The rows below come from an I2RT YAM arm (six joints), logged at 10 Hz.
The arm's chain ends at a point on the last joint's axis. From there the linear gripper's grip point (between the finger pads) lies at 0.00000 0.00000 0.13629 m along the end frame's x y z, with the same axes.
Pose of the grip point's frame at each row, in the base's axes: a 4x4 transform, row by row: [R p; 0 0 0 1], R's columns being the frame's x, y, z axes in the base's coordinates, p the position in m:
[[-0.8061 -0.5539 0.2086 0.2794], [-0.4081 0.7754 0.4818 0.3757], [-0.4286 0.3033 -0.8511 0.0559], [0 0 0 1]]
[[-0.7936 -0.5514 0.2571 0.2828], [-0.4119 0.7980 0.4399 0.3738], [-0.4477 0.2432 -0.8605 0.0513], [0 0 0 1]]
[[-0.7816 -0.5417 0.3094 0.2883], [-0.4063 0.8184 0.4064 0.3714], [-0.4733 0.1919 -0.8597 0.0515], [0 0 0 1]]
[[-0.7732 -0.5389 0.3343 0.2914], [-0.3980 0.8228 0.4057 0.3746], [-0.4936 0.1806 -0.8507 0.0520], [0 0 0 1]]
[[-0.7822 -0.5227 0.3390 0.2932], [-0.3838 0.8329 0.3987 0.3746], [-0.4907 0.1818 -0.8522 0.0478], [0 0 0 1]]
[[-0.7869 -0.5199 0.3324 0.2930], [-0.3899 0.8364 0.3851 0.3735], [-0.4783 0.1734 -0.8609 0.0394], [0 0 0 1]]
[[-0.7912 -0.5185 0.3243 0.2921], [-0.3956 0.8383 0.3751 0.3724], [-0.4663 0.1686 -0.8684 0.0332], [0 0 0 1]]
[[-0.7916 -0.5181 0.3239 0.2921], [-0.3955 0.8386 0.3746 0.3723], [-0.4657 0.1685 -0.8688 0.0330], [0 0 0 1]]
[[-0.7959 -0.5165 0.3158 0.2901], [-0.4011 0.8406 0.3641 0.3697], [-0.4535 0.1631 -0.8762 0.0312], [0 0 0 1]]
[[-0.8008 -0.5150 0.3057 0.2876], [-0.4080 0.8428 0.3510 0.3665], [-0.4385 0.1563 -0.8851 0.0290], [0 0 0 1]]
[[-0.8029 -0.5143 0.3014 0.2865], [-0.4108 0.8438 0.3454 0.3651], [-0.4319 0.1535 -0.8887 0.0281], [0 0 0 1]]
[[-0.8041 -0.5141 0.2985 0.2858], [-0.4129 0.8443 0.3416 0.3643], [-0.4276 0.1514 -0.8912 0.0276], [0 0 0 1]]
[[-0.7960 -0.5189 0.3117 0.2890], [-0.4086 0.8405 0.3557 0.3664], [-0.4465 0.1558 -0.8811 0.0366], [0 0 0 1]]
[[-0.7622 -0.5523 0.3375 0.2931], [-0.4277 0.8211 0.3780 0.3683], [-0.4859 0.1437 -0.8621 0.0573], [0 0 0 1]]
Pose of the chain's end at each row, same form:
[[-0.8061 -0.5539 0.2086 0.2510], [-0.4081 0.7754 0.4818 0.3100], [-0.4286 0.3033 -0.8511 0.1719], [0 0 0 1]]
[[-0.7936 -0.5514 0.2571 0.2478], [-0.4119 0.7980 0.4399 0.3138], [-0.4477 0.2432 -0.8605 0.1686], [0 0 0 1]]
[[-0.7816 -0.5417 0.3094 0.2461], [-0.4063 0.8184 0.4064 0.3160], [-0.4733 0.1919 -0.8597 0.1687], [0 0 0 1]]
[[-0.7732 -0.5389 0.3343 0.2458], [-0.3980 0.8228 0.4057 0.3193], [-0.4936 0.1806 -0.8507 0.1679], [0 0 0 1]]
[[-0.7822 -0.5227 0.3390 0.2470], [-0.3838 0.8329 0.3987 0.3203], [-0.4907 0.1818 -0.8522 0.1639], [0 0 0 1]]
[[-0.7869 -0.5199 0.3324 0.2477], [-0.3899 0.8364 0.3851 0.3210], [-0.4783 0.1734 -0.8609 0.1567], [0 0 0 1]]
[[-0.7912 -0.5185 0.3243 0.2479], [-0.3956 0.8383 0.3751 0.3213], [-0.4663 0.1686 -0.8684 0.1516], [0 0 0 1]]
[[-0.7916 -0.5181 0.3239 0.2480], [-0.3955 0.8386 0.3746 0.3212], [-0.4657 0.1685 -0.8688 0.1514], [0 0 0 1]]
[[-0.7959 -0.5165 0.3158 0.2471], [-0.4011 0.8406 0.3641 0.3201], [-0.4535 0.1631 -0.8762 0.1506], [0 0 0 1]]
[[-0.8008 -0.5150 0.3057 0.2459], [-0.4080 0.8428 0.3510 0.3187], [-0.4385 0.1563 -0.8851 0.1496], [0 0 0 1]]
[[-0.8029 -0.5143 0.3014 0.2454], [-0.4108 0.8438 0.3454 0.3180], [-0.4319 0.1535 -0.8887 0.1492], [0 0 0 1]]
[[-0.8041 -0.5141 0.2985 0.2451], [-0.4129 0.8443 0.3416 0.3177], [-0.4276 0.1514 -0.8912 0.1491], [0 0 0 1]]
[[-0.7960 -0.5189 0.3117 0.2465], [-0.4086 0.8405 0.3557 0.3179], [-0.4465 0.1558 -0.8811 0.1567], [0 0 0 1]]
[[-0.7622 -0.5523 0.3375 0.2471], [-0.4277 0.8211 0.3780 0.3168], [-0.4859 0.1437 -0.8621 0.1748], [0 0 0 1]]

